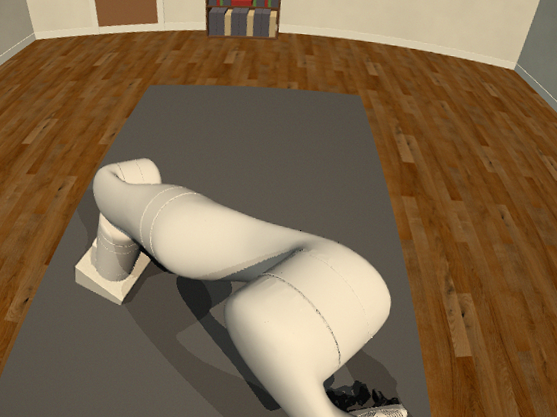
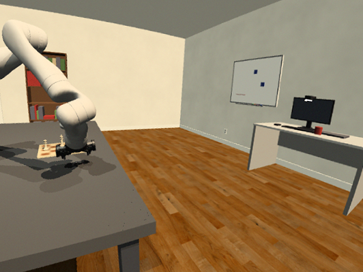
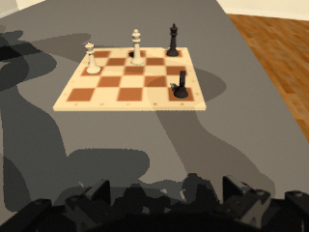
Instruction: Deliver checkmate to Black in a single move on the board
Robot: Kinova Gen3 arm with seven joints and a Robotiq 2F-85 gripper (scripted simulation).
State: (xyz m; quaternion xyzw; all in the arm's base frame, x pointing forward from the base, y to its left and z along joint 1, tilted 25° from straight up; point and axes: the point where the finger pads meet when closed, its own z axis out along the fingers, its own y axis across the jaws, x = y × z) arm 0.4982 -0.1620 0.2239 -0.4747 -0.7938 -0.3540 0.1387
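The small white piece is 190 mm behind my hand, 220 mm to the left of it and 10 mm below it. From my hand the other things lie so: black king 60 mm behind, 330 mm to the left, 10 mm below; chessboard 120 mm behind, 240 mm to the left, 40 mm below; tall white piece 120 mm behind, 280 mm to the left, 10 mm below.
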